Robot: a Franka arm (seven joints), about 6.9 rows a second.
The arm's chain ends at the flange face. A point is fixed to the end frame.
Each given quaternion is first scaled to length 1.
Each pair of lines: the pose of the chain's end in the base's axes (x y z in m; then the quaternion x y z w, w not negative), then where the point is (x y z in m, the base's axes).
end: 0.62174 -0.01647 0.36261 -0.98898 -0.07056 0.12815 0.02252
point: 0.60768 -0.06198 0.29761
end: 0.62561 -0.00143 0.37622 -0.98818 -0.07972 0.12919 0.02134
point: 0.61229 -0.04720 0.31125
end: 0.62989 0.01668 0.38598 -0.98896 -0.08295 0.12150 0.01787
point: 0.61793 -0.02949 0.32103
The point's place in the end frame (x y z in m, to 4 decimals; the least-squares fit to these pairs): -0.0038 0.0472 0.0652
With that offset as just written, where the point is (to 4 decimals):
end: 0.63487 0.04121 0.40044 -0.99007 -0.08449 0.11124 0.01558
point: 0.6244 -0.0052 0.3354
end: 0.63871 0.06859 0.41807 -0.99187 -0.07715 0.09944 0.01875
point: 0.6290 0.0228 0.3525
